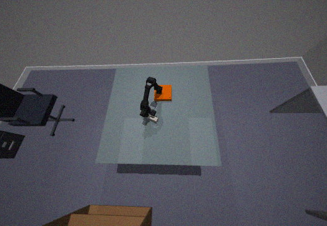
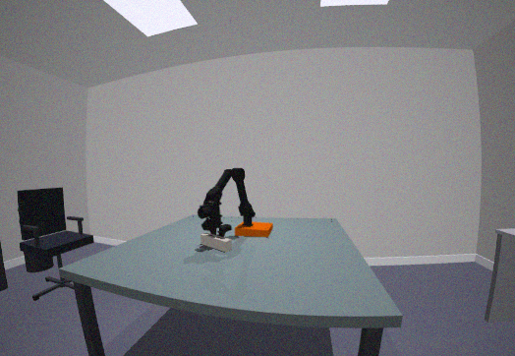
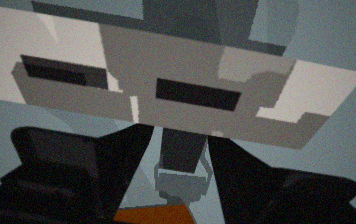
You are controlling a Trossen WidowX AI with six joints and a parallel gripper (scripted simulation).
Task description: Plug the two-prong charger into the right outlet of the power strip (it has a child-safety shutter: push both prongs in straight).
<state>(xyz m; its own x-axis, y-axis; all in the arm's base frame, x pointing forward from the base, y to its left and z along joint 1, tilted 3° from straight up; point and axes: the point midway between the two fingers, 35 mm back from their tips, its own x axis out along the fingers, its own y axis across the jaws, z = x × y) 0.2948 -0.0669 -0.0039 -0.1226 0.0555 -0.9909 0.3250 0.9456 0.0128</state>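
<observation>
Now: the black two-prong charger 10 mm ahead of my gripper tip, 10 mm to the right of it and 10 mm above it.
</observation>
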